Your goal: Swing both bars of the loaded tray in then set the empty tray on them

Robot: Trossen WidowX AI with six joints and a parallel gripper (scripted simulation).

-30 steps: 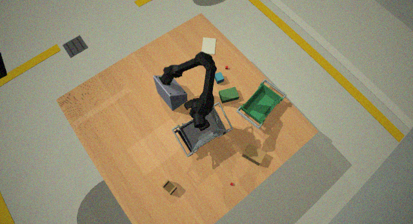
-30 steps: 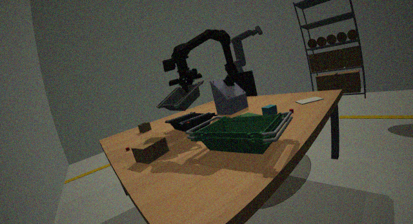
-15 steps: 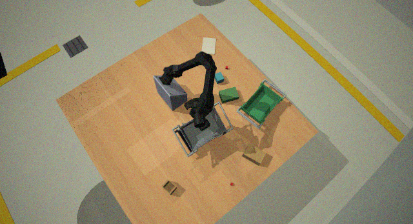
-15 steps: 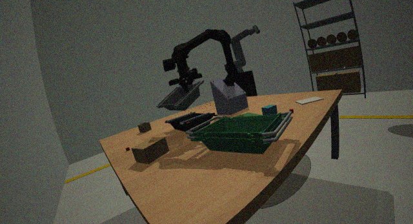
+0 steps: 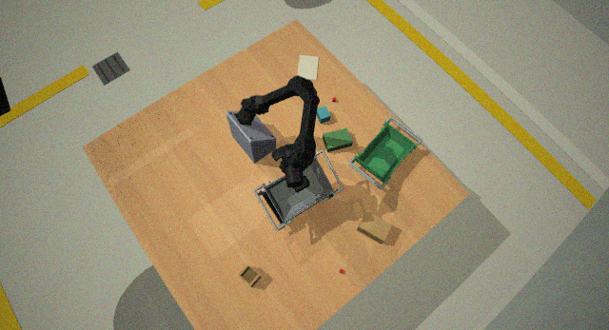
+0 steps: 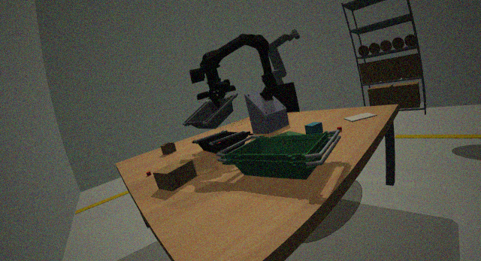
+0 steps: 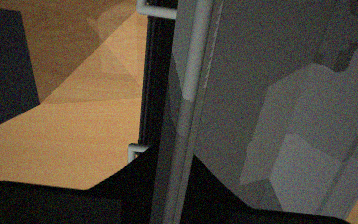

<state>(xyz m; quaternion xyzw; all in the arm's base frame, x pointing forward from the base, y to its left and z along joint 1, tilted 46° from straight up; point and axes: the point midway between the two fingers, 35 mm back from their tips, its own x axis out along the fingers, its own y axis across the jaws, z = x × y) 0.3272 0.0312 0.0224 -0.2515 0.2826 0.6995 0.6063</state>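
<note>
My gripper tip is now 7 cm short of the grey plastic tray. Round my gripper tip: teal cube 24 cm behind, 33 cm to the left, 16 cm below; then small brown box 23 cm ahead, 34 cm to the right, 17 cm below; then green block 9 cm behind, 32 cm to the left, 16 cm below.
</note>
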